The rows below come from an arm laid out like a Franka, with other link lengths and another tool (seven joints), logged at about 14 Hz.
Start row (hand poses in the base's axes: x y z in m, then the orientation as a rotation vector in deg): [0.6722 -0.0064 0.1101 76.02 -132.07 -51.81]
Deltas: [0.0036 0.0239 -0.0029 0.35 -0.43 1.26]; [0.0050 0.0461 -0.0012 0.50 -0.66 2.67]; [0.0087 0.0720 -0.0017 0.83 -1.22 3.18]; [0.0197 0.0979 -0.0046 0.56 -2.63 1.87]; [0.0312 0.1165 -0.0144 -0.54 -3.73 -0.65]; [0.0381 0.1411 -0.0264 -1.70 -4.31 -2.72]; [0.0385 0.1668 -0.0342 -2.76 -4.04 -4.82]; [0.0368 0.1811 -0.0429 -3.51 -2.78 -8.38]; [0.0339 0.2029 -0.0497 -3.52 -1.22 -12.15]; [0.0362 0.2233 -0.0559 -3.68 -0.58 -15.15]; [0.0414 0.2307 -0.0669 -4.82 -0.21 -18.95]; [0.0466 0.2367 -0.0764 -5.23 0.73 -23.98]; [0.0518 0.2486 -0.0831 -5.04 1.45 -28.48]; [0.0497 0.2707 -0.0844 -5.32 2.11 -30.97]
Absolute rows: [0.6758 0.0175 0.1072 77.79 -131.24 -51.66]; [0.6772 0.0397 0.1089 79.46 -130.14 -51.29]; [0.6809 0.0656 0.1084 80.54 -130.04 -51.28]; [0.6919 0.0915 0.1055 80.16 -132.29 -50.69]; [0.7034 0.1101 0.0957 77.91 -135.50 -49.55]; [0.7103 0.1347 0.0837 75.66 -137.90 -48.41]; [0.7107 0.1604 0.0759 72.75 -139.62 -47.81]; [0.7090 0.1747 0.0672 67.63 -141.69 -48.50]; [0.7061 0.1965 0.0604 62.30 -143.48 -50.30]; [0.7084 0.2169 0.0542 58.36 -145.28 -51.20]; [0.7136 0.2243 0.0432 53.23 -147.88 -50.87]; [0.7188 0.2303 0.0337 46.42 -150.65 -51.99]; [0.7240 0.2422 0.0270 40.50 -152.98 -53.58]; [0.7219 0.2643 0.0257 36.86 -153.98 -54.05]
